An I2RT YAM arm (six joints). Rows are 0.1 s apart.
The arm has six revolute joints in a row. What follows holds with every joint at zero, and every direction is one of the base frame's.
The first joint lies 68 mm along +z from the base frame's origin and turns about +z.
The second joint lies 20 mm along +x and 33.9 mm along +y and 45.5 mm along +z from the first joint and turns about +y.
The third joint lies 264 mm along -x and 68.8 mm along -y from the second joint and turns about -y.
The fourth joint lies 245 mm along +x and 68.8 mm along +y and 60 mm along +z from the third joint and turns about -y.
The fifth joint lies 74 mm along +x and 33.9 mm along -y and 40.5 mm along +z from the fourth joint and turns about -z.
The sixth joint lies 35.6 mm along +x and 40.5 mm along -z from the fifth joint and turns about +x.
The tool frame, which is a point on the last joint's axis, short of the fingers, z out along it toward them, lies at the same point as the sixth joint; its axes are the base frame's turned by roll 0, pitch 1.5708 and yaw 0 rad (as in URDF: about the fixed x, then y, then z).
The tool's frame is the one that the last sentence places.
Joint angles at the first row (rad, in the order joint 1, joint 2, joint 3, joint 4, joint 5, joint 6):
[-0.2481, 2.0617, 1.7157, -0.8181, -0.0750, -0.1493]
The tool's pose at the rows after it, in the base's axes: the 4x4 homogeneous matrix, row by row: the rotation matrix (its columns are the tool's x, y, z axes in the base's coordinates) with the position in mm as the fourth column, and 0 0 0 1 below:
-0.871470, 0.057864, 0.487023, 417.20; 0.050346, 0.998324, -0.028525, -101.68; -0.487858, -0.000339, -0.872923, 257.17; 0, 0, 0, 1
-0.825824, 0.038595, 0.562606, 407.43; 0.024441, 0.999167, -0.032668, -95.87; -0.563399, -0.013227, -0.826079, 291.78; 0, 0, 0, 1
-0.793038, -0.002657, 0.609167, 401.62; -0.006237, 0.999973, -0.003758, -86.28; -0.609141, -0.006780, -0.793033, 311.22; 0, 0, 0, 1
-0.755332, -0.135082, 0.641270, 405.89; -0.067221, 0.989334, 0.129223, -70.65; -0.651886, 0.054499, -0.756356, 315.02; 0, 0, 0, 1
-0.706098, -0.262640, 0.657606, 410.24; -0.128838, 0.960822, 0.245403, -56.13; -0.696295, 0.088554, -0.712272, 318.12; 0, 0, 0, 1
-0.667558, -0.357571, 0.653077, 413.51; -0.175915, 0.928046, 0.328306, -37.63; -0.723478, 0.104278, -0.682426, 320.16; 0, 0, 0, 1
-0.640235, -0.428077, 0.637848, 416.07; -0.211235, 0.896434, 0.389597, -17.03; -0.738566, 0.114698, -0.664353, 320.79; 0, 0, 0, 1
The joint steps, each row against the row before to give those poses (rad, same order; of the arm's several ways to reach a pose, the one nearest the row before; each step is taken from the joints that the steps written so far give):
[0.0015, -0.0839, 0.0107, 0.0008, -0.0164, -0.0161]
[0.0068, -0.0748, 0.0141, 0.0000, -0.0106, -0.0088]
[0.0168, -0.0443, 0.0053, 0.0030, -0.0294, -0.0099]
[0.0290, -0.0034, 0.0000, 0.0271, -0.1217, -0.0362]
[0.0279, 0.0000, 0.0000, 0.0324, -0.1053, -0.0431]
[0.0404, 0.0000, 0.0000, 0.0203, -0.0614, -0.0233]
[0.0473, 0.0019, 0.0000, 0.0141, -0.0340, -0.0076]

